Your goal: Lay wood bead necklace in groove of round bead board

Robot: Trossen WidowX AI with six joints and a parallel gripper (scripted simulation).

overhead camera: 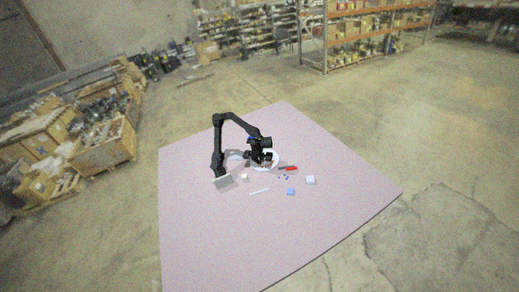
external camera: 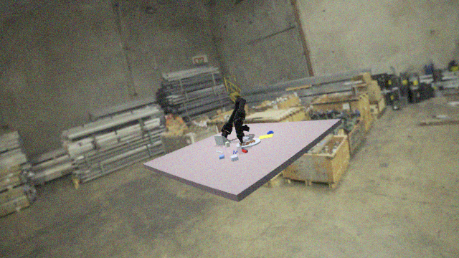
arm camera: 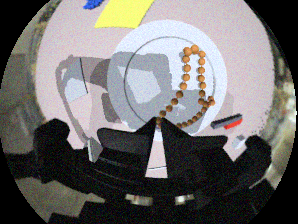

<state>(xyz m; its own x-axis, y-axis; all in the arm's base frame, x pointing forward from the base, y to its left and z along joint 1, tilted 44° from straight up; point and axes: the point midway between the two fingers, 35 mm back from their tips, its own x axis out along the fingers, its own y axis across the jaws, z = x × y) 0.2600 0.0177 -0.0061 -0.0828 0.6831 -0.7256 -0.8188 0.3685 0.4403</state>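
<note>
Now: gripper tip 120 mm past the cream cube and 60 mm to the left of it. Round my gripper tip: white stick 70 mm behind, 190 mm to the right, 10 mm below; then red-handled tool 160 mm ahead, 110 mm to the right, 10 mm below; then grey plate 130 mm behind, 170 mm to the left, 10 mm below.
</note>
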